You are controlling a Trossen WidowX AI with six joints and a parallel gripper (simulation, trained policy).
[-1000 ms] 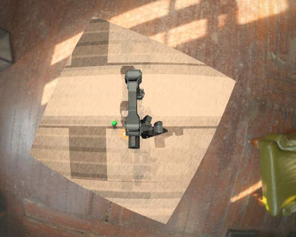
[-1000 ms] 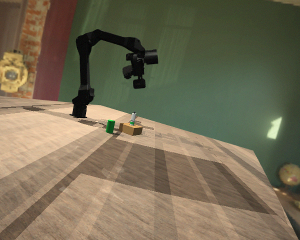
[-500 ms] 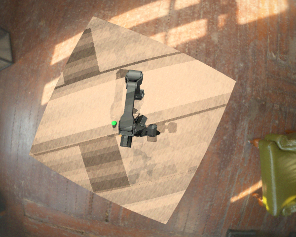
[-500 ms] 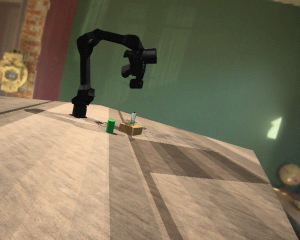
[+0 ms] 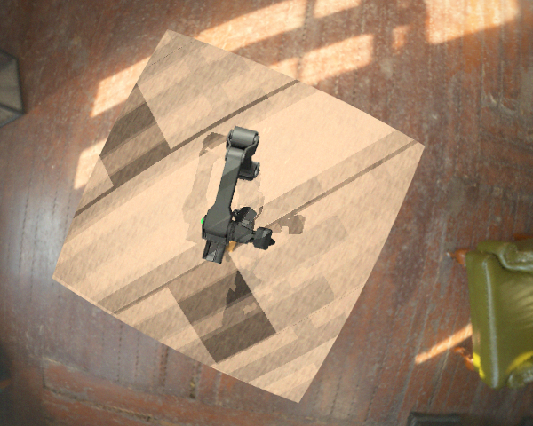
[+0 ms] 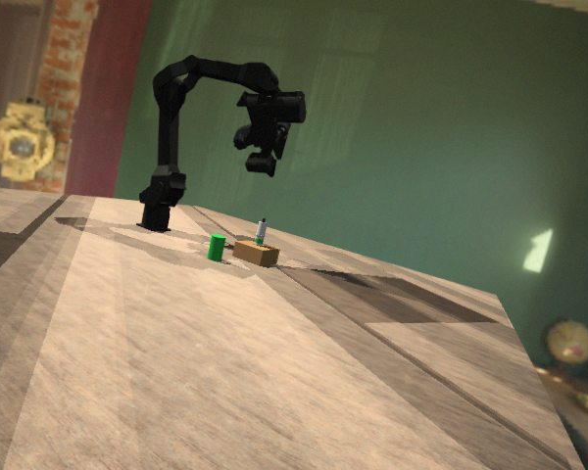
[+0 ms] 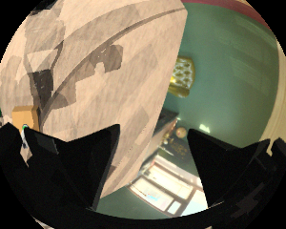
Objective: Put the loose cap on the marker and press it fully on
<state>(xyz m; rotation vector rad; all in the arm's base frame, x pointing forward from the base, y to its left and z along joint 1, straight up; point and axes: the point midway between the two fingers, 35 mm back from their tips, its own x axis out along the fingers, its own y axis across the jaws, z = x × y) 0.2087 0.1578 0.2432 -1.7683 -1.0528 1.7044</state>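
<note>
My gripper tip is now 250 mm to the left of the green cap, 200 mm above it and 60 mm short of it. The rest, counted from my gripper tip: tan holder block 200 mm below, 140 mm to the right, 80 mm ahead.
</note>
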